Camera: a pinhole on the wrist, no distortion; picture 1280 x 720 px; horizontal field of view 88.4 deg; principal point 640.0 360.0 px. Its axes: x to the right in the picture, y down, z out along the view. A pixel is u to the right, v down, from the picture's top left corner.
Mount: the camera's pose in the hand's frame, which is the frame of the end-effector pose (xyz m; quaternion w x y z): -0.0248 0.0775 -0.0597 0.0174 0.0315 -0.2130 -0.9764
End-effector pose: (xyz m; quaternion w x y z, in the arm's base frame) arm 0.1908 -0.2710 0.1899 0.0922 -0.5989 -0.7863 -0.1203
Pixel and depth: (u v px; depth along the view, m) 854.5 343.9 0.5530
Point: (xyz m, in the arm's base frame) 0.5544 -0.2878 -0.2629
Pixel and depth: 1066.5 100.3 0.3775
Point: 0.6147 -0.3920 -0.0659
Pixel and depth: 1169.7 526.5 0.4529
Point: 0.4401 -0.5046 -0.2812
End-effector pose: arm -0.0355 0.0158 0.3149 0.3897 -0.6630 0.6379 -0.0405
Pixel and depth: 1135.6 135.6 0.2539
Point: -0.2156 0.3093 0.1895
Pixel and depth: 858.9 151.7 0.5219
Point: -0.2490 0.4313 -0.0601
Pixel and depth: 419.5 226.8 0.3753
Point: -0.1321 0.1068 -0.0701
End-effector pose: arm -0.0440 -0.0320 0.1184 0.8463 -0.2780 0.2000 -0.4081
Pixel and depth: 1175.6 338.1 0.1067
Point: -0.0262 0.1347 0.0787
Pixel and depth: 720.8 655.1 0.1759
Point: 0.0421 0.0939 0.1762
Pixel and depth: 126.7 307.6 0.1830
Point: 0.1790 0.0061 0.0795
